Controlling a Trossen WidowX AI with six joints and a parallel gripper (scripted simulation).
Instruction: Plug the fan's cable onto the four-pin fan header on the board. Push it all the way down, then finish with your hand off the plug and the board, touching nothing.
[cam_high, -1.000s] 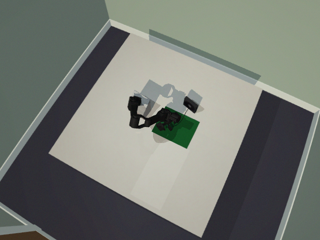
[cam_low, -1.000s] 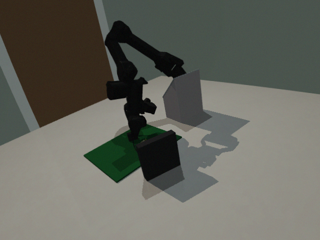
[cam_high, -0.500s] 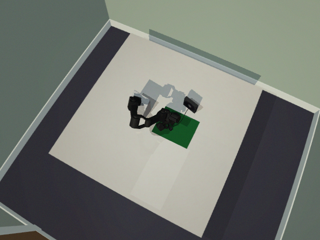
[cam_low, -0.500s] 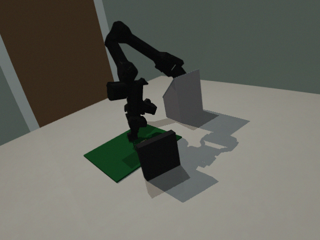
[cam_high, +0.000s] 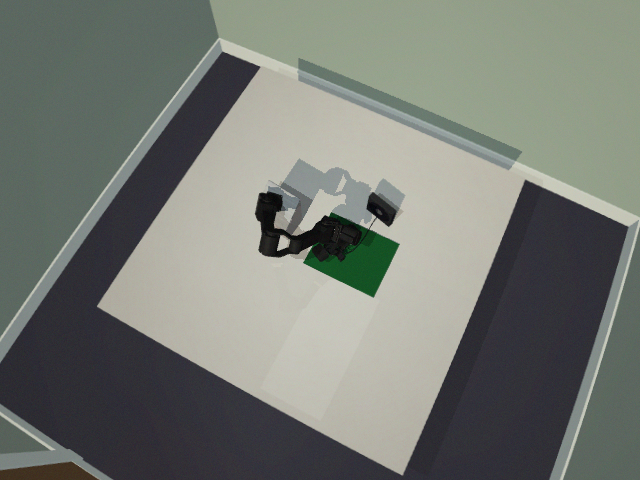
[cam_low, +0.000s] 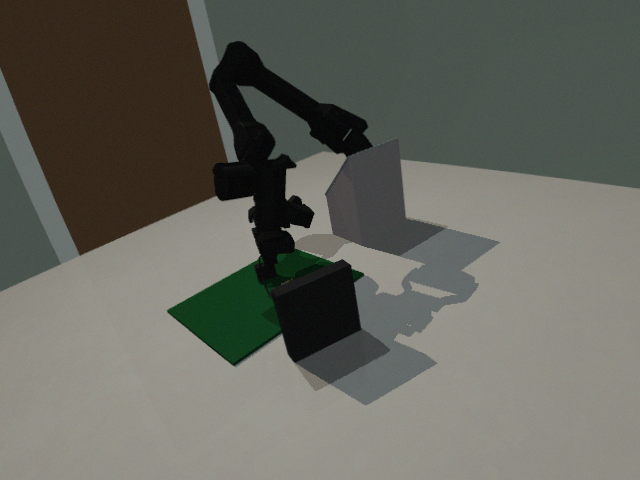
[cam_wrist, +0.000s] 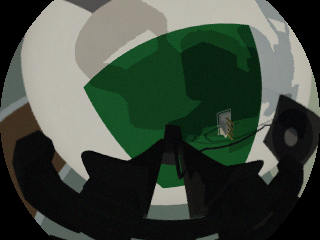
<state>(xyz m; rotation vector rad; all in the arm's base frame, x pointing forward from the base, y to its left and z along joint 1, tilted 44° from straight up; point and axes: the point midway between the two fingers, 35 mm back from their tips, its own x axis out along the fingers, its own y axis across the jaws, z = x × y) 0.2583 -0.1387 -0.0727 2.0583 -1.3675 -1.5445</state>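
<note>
Right now my gripper tip is 5 cm short of the green board, 3 cm to the right of it and 4 cm above it. From my gripper tip the other things lie so: pale fan header (2 cm ahead, 7 cm to the left, 3 cm below); dark plug (1 cm ahead); black square fan (9 cm ahead, 21 cm to the left, 3 cm above).
</note>
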